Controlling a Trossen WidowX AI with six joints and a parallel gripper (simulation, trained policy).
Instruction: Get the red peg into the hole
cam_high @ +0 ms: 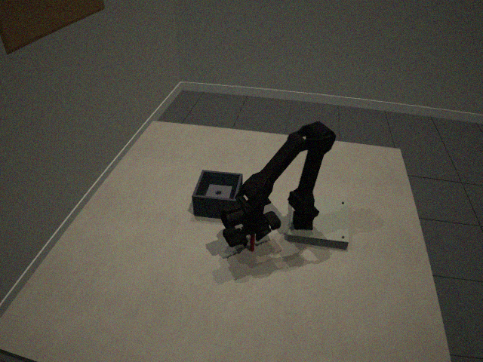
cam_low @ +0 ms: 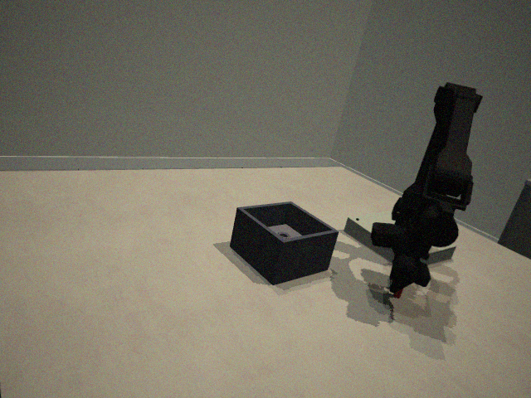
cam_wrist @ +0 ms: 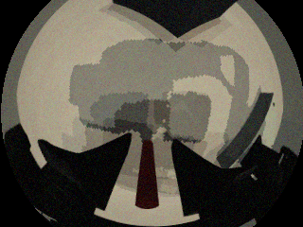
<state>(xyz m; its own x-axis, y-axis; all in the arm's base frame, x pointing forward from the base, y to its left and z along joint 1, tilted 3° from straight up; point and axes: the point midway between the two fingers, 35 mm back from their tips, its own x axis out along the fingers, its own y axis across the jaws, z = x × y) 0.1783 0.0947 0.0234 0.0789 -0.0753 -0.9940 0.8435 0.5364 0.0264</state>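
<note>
My gripper tip is now 21 cm to the left of the grey plate, 14 cm short of it and 3 cm below it. The rest, counted from my gripper tip: red peg 2 cm to the left, 2 cm above, 1 cm behind; then dark blue box 21 cm to the right, 14 cm ahead, 1 cm above.
</note>
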